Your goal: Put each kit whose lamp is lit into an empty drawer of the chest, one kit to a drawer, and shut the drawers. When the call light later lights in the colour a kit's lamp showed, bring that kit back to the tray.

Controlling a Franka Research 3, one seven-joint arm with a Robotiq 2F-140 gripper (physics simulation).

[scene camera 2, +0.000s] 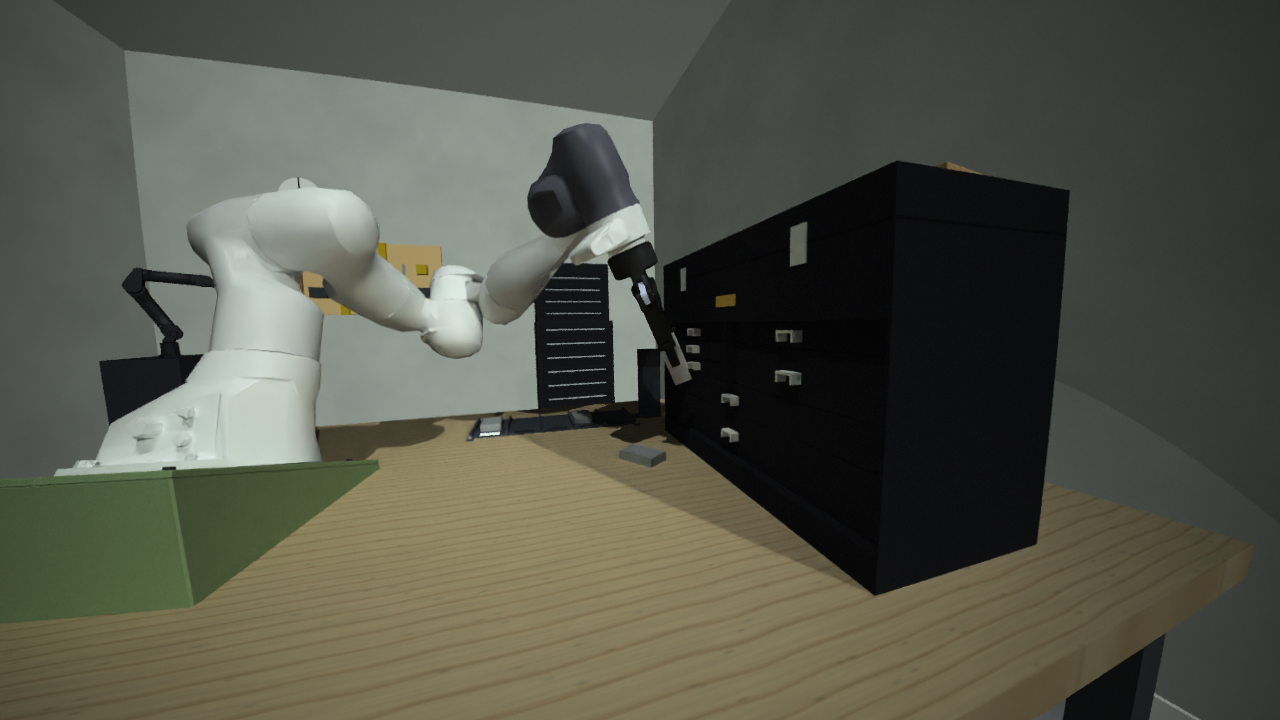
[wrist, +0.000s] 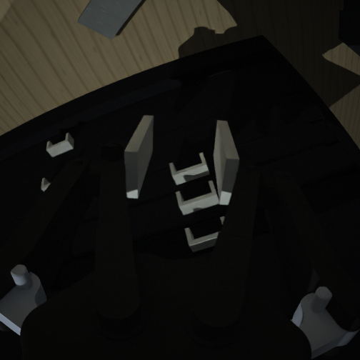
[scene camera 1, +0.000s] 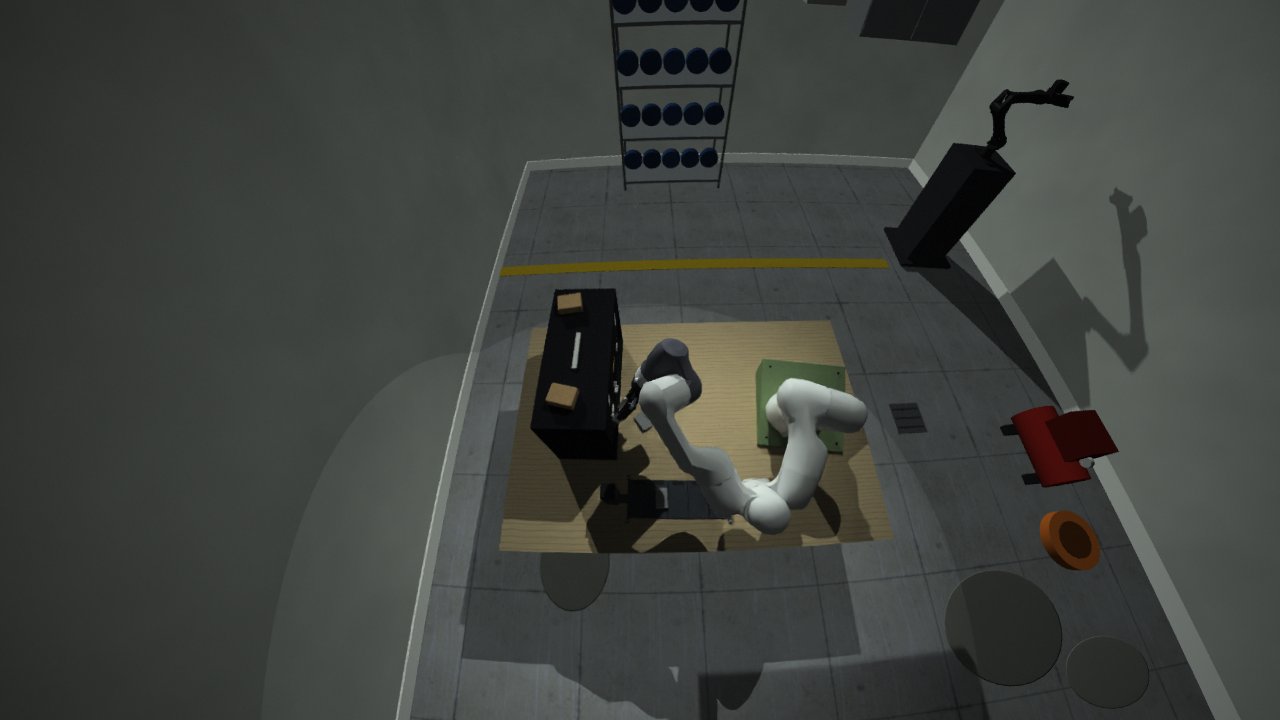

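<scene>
The black chest [scene camera 1: 592, 315] [scene camera 2: 975, 358] [wrist: 220, 67] stands along the table's side; its drawers look shut. My gripper [scene camera 1: 623, 407] [scene camera 2: 677, 365] [wrist: 183, 135] is partly open and empty, tilted down at the chest's front. In the wrist view, a column of three pale handles shows near the right finger, with the top handle [wrist: 189, 170] between the fingertips in view. A grey kit [scene camera 1: 644, 421] [scene camera 2: 642, 454] [wrist: 110, 17] lies on the table before the chest. The black tray [scene camera 1: 687, 499] [scene camera 2: 539, 424] bears a kit [scene camera 1: 661, 497] [scene camera 2: 581, 418] and another pale kit [scene camera 2: 490, 425]. No lit lamp is discernible.
Two brown blocks [scene camera 1: 570, 303] [scene camera 1: 562, 395] lie on the chest. The arm stands on a green base [scene camera 1: 801, 369] [scene camera 2: 89, 537]. A dark upright object [scene camera 1: 611, 493] [scene camera 2: 648, 380] stands by the tray's end. The wooden table [scene camera 1: 733, 344] [scene camera 2: 492, 573] bears all these.
</scene>
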